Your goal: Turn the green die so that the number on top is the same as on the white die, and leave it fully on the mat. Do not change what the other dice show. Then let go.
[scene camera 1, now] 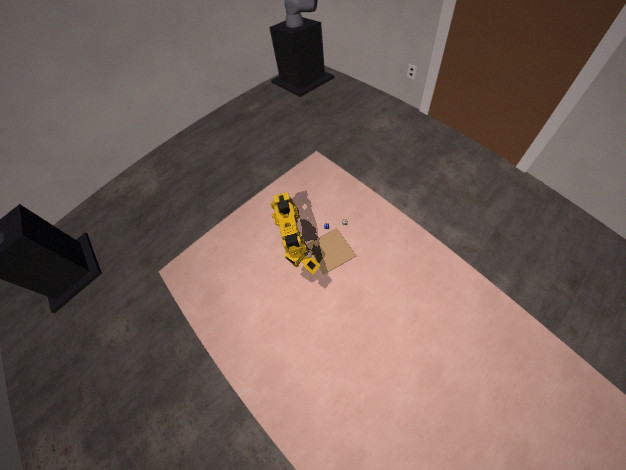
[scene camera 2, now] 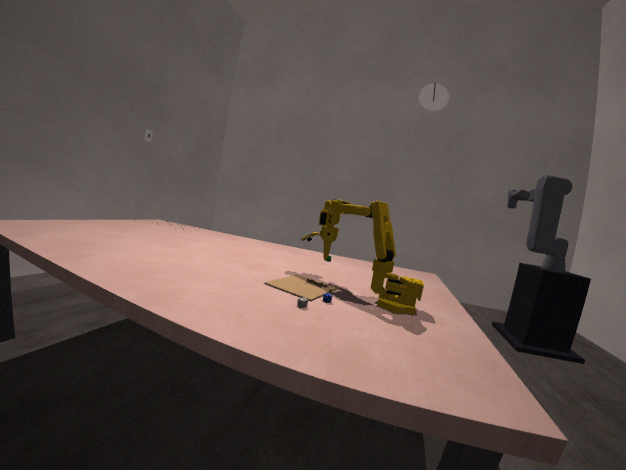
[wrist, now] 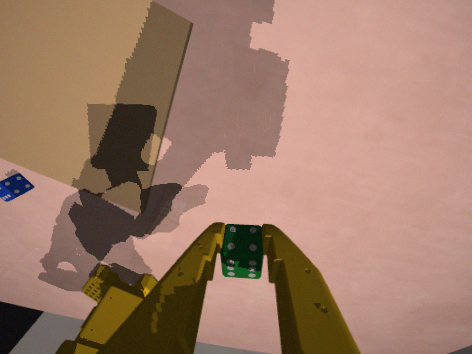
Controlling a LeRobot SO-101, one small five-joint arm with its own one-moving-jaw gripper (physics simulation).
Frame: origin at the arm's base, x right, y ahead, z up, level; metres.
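Seen in the pictures: hand at its tool point: point(scene camera 1: 300, 261) point(scene camera 2: 325, 258) point(wrist: 223, 234); arm's base at its link origin: point(scene camera 2: 388, 303) point(wrist: 129, 279).
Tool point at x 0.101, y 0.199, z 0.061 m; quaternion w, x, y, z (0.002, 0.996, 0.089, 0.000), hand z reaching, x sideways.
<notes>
Pixels of each thing's top centre, then the offset from my tool point to it. Level surfaces: height alone.
- green die at its top centre: point(wrist: 241, 269) point(scene camera 2: 328, 255) dx +0.009, dy -0.007, dz +0.009 m
- white die at its top centre: point(scene camera 2: 303, 298) point(scene camera 1: 344, 221) dx -0.244, dy -0.026, dz -0.045 m
- tan mat at its top centre: point(wrist: 51, 98) point(scene camera 2: 302, 285) point(scene camera 1: 330, 250) dx -0.121, dy +0.020, dz -0.057 m
- blue die at its top centre: point(scene camera 2: 327, 294) point(scene camera 1: 326, 225) dx -0.180, dy -0.062, dz -0.045 m
- pink table at its surface level: dz -0.061 m
The green die point(scene camera 2: 329, 259) point(wrist: 242, 250) is held in the air between the two jaw tips of my gripper point(scene camera 2: 327, 257) point(wrist: 243, 240), which is shut on it. In the wrist view its larger visible face shows two rows of three pips, a six; a lower face shows partly. The jaws hide its sides. The white die point(scene camera 1: 344, 222) point(scene camera 2: 302, 303) lies on the table near the mat; its top number is too small to read. The tan mat point(scene camera 1: 341, 250) point(scene camera 2: 290, 284) point(wrist: 45, 70) lies flat, at the upper left in the wrist view. In scene view 1 the arm hides the green die.
The blue die point(scene camera 1: 326, 226) point(scene camera 2: 327, 297) point(wrist: 17, 186) lies on the pink table point(scene camera 1: 384, 323) point(scene camera 2: 202, 283) point(wrist: 370, 125) beside the mat's edge, close to the white die. The yellow arm's base point(scene camera 2: 399, 302) stands near the table edge. A grey arm point(scene camera 2: 548, 217) stands on a pedestal away from the table.
</notes>
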